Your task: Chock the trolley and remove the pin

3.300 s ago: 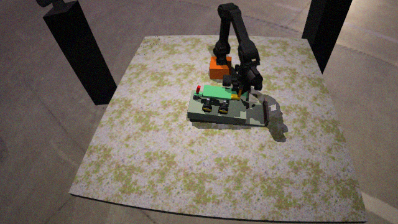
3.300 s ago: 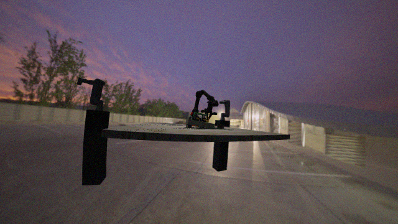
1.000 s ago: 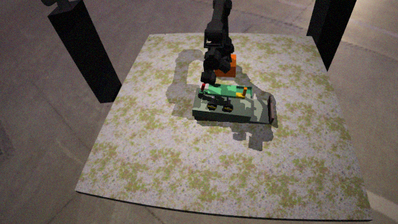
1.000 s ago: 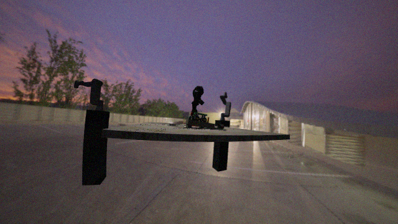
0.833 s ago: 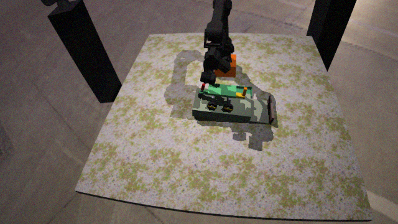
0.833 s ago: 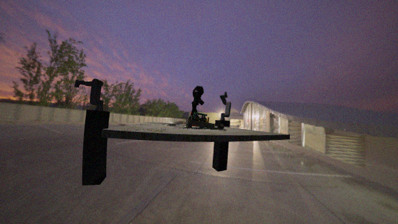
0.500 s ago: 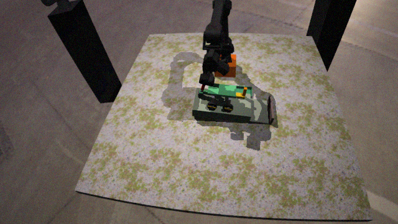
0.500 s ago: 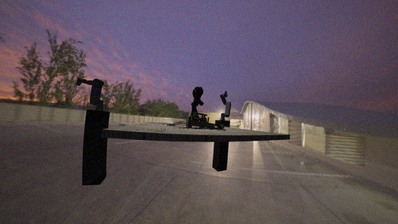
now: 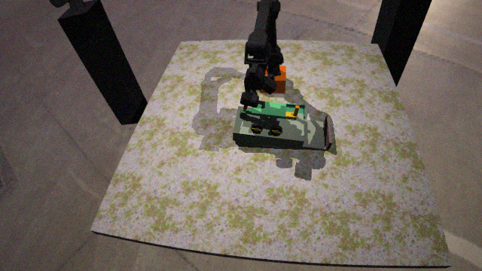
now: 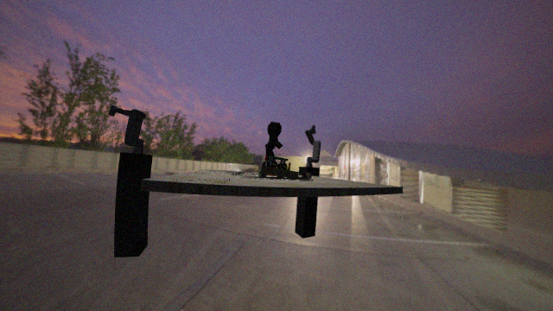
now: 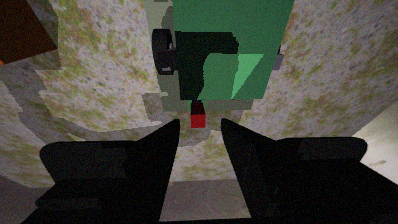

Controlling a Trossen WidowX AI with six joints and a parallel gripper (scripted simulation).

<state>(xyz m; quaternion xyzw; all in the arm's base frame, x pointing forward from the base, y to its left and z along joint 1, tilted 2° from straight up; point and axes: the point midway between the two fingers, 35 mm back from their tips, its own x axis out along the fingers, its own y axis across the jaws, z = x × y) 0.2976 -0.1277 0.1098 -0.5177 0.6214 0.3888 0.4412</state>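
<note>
The red-headed stop pin lies 40 mm below my gripper tip and 10 mm to the right of it. Also, from my gripper tip: yellow chock 180 mm to the left, 90 mm below; green trolley 80 mm to the left, 60 mm below, 30 mm ahead; grey ramp 120 mm below, 80 mm to the left, 30 mm ahead.
</note>
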